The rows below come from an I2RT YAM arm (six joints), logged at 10 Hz.
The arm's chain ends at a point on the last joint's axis. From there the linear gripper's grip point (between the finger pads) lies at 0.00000 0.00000 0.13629 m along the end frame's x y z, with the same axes.
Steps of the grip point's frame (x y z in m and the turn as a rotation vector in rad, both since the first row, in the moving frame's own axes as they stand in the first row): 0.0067 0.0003 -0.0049 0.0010 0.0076 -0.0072; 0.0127 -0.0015 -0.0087 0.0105 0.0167 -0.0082; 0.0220 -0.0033 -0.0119 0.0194 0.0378 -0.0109; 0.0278 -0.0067 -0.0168 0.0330 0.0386 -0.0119; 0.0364 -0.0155 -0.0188 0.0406 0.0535 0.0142; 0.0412 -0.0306 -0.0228 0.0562 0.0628 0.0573; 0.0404 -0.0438 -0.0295 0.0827 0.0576 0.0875; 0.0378 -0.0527 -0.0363 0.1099 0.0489 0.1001; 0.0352 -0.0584 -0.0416 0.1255 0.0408 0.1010; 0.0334 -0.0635 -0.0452 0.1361 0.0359 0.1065
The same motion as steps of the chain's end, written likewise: 0.0057 0.0004 -0.0049 0.0010 0.0076 -0.0072; 0.0104 -0.0001 -0.0087 0.0105 0.0167 -0.0082; 0.0169 -0.0006 -0.0118 0.0194 0.0378 -0.0109; 0.0226 -0.0022 -0.0166 0.0330 0.0386 -0.0119; 0.0291 -0.0100 -0.0185 0.0406 0.0535 0.0142; 0.0324 -0.0232 -0.0223 0.0562 0.0628 0.0573; 0.0321 -0.0329 -0.0288 0.0827 0.0576 0.0875; 0.0304 -0.0381 -0.0353 0.1099 0.0489 0.1001; 0.0288 -0.0417 -0.0404 0.1255 0.0408 0.1010; 0.0275 -0.0453 -0.0439 0.1361 0.0359 0.1065
